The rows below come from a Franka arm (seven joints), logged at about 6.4 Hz.
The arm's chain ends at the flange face. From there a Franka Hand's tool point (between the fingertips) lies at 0.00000 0.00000 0.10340 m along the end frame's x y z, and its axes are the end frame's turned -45 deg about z.
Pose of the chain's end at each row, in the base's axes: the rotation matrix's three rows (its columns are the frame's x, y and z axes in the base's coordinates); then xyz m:
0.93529, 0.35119, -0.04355; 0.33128, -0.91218, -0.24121; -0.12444, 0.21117, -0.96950; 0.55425, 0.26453, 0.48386
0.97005, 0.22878, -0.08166; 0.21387, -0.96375, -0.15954; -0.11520, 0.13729, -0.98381; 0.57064, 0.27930, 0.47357
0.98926, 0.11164, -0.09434; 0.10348, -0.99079, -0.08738; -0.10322, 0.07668, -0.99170; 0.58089, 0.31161, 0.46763
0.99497, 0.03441, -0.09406; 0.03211, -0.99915, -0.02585; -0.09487, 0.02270, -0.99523; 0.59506, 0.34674, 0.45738
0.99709, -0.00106, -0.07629; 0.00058, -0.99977, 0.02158; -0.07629, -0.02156, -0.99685; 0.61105, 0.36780, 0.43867
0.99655, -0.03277, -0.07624; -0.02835, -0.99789, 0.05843; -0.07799, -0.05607, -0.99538; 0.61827, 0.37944, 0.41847
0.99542, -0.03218, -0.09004; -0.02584, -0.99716, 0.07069; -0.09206, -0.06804, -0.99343; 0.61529, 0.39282, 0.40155
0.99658, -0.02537, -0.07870; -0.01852, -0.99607, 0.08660; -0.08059, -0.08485, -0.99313; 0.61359, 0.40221, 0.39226
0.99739, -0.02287, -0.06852; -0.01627, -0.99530, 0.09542; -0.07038, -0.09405, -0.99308; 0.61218, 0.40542, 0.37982
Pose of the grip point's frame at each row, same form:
0.41302, 0.90968, -0.04355; 0.87926, -0.41076, -0.24121; -0.23731, 0.06133, -0.96950; 0.54975, 0.23959, 0.38361
0.52416, 0.84770, -0.08166; 0.83270, -0.53025, -0.15954; -0.17854, 0.01562, -0.98381; 0.56220, 0.26280, 0.37184
0.62057, 0.77845, -0.09434; 0.77377, -0.62742, -0.08738; -0.12721, -0.01877, -0.99170; 0.57114, 0.30257, 0.36509
0.67922, 0.72788, -0.09406; 0.72921, -0.68380, -0.02585; -0.08313, -0.05103, -0.99523; 0.58533, 0.34407, 0.35447
0.70580, 0.70430, -0.07629; 0.70735, -0.70653, 0.02158; -0.03870, -0.06919, -0.99685; 0.60316, 0.37003, 0.33560
0.72784, 0.68150, -0.07624; 0.68557, -0.72566, 0.05843; -0.01550, -0.09479, -0.99538; 0.61039, 0.38548, 0.31555
0.72662, 0.68111, -0.09004; 0.68683, -0.72337, 0.07069; -0.01698, -0.11321, -0.99343; 0.60598, 0.40013, 0.29883
0.72263, 0.68675, -0.07870; 0.69123, -0.71742, 0.08660; 0.00301, -0.11698, -0.99313; 0.60545, 0.41116, 0.28957
0.72143, 0.68909, -0.06852; 0.69228, -0.71529, 0.09542; 0.01674, -0.11627, -0.99308; 0.60510, 0.41529, 0.27714

